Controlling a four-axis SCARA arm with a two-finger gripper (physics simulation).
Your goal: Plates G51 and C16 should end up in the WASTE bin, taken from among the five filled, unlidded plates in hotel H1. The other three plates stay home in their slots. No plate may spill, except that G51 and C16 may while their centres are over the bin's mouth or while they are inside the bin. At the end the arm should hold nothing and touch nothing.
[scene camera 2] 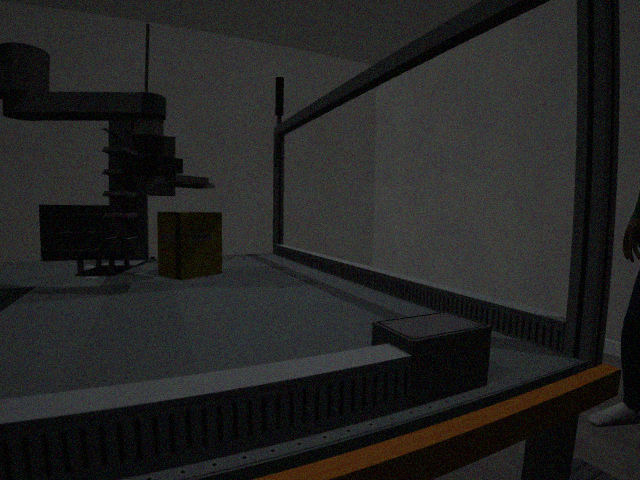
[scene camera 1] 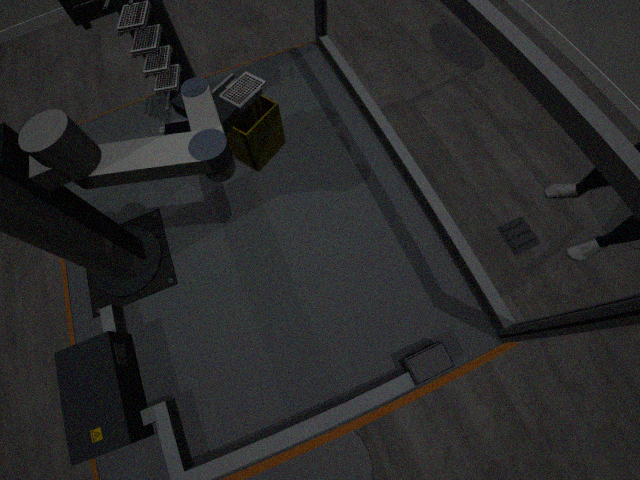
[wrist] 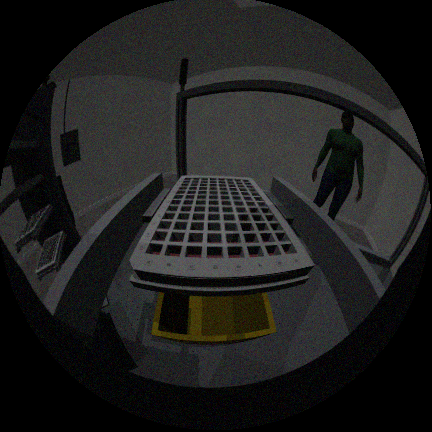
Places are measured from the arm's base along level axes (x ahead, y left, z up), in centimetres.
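Pixels of known places: gripper, fingertip midpoint: (scene camera 2: 196, 181) (scene camera 1: 247, 82) (wrist: 217, 182); arm's base at its link origin: (scene camera 1: 129, 261).
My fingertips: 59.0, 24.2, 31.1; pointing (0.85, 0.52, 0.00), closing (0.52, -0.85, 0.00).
Ahead of a thing's pixels: the offset from my fingertips to its top centre, as dx, dy, dz.
My gripper (scene camera 1: 238, 91) (wrist: 217, 182) is shut on a white gridded plate, G51 @[-2.0, -1.2, -0.4] (scene camera 1: 245, 87) (scene camera 2: 193, 181) (wrist: 220, 225), held level by its long sides. Its label is not readable in these views. Reddish contents show in the nearer wells. The yellow WASTE bin @[-2.2, -1.1, -9.8] (scene camera 1: 268, 135) (scene camera 2: 200, 245) (wrist: 227, 317) stands below the plate, with a height gap between them in scene camera 2. Hotel H1 (scene camera 1: 174, 41) holds four plates at different heights: an upper one @[-24.3, +29.5, +13.2] (scene camera 1: 133, 16), two middle ones @[-24.3, +29.5, +5.3] (scene camera 1: 145, 39) @[-24.3, +29.5, -2.5] (scene camera 1: 157, 59) and a lower one @[-24.3, +29.5, -10.3] (scene camera 1: 166, 78). Which is C16 cannot be read.
The arm's links (scene camera 1: 147, 155) reach from the column past the bin's near side. A frame with a low rail (scene camera 1: 413, 170) (scene camera 2: 413, 286) runs along the right. A grey box @[+16.0, -91.0, -22.3] (scene camera 1: 430, 361) (scene camera 2: 439, 356) stands at the front corner. A person (wrist: 345, 155) stands beyond the frame.
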